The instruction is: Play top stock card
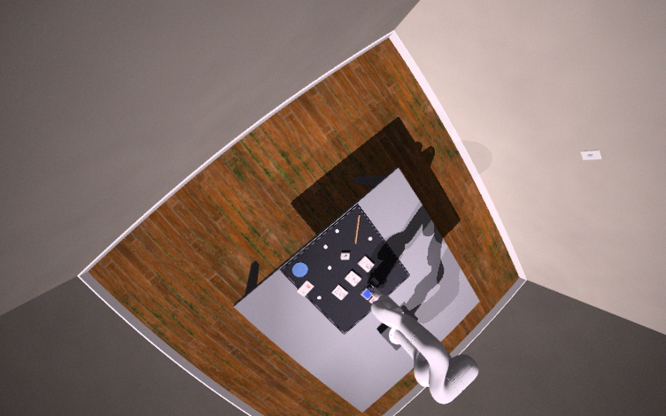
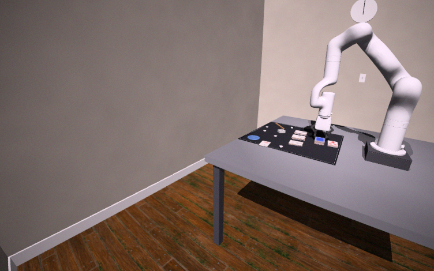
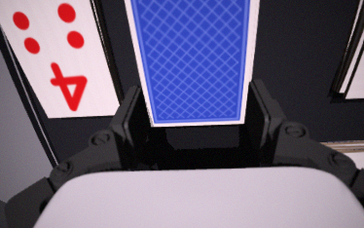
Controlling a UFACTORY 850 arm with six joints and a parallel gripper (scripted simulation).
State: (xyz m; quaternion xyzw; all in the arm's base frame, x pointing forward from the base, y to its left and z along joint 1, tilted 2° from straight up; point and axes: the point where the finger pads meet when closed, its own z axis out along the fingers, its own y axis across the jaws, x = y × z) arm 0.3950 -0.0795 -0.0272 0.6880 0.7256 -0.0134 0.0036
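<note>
The red 4 card lies 30 mm to the left of my hand and 10 mm below it. From my hand the other things lie so: black card cloth: 180 mm ahead, 20 mm to the left, 50 mm below; red 4: 90 mm behind, 30 mm to the left, 30 mm below; black 2: 150 mm ahead, 30 mm to the left, 20 mm below.
</note>
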